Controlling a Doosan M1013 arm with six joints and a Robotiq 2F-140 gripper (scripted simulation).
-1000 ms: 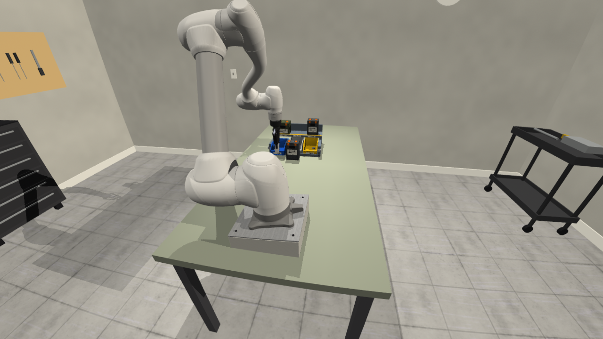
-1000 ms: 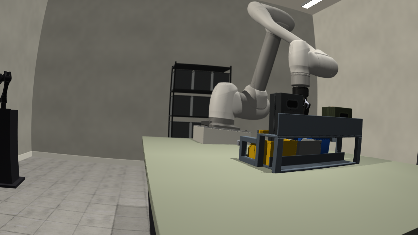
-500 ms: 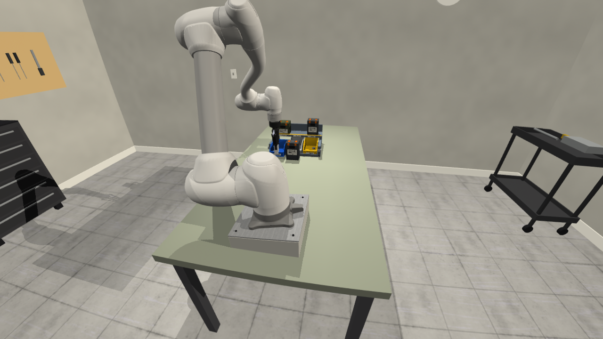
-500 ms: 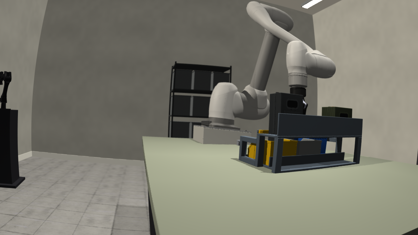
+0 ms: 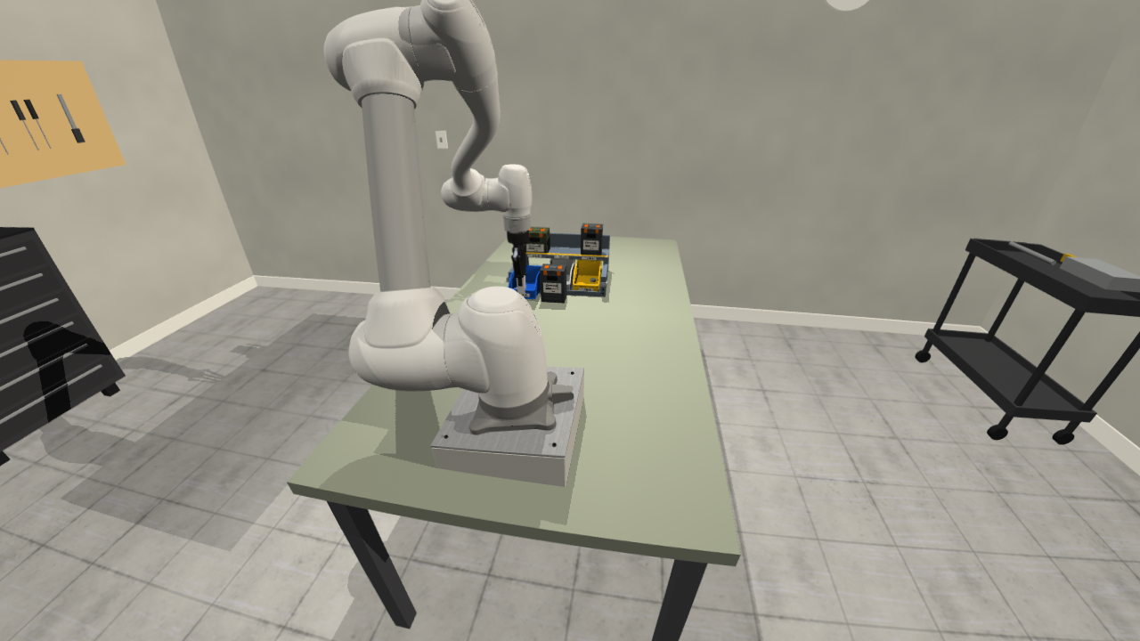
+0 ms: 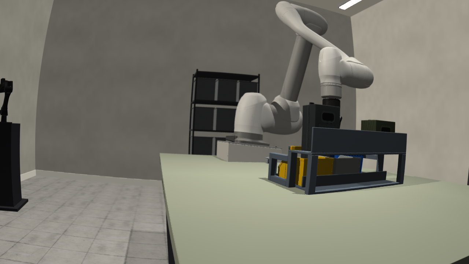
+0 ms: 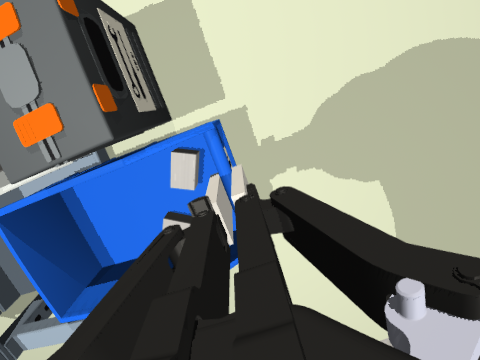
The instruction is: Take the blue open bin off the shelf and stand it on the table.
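Right now the blue open bin is 80 mm ahead of my hand, 10 mm to the right of it and 20 mm below it. Round my hand: yellow bin: 170 mm ahead, 250 mm to the right, 40 mm below; then grey bin: 190 mm ahead, 140 mm to the right, 40 mm below.
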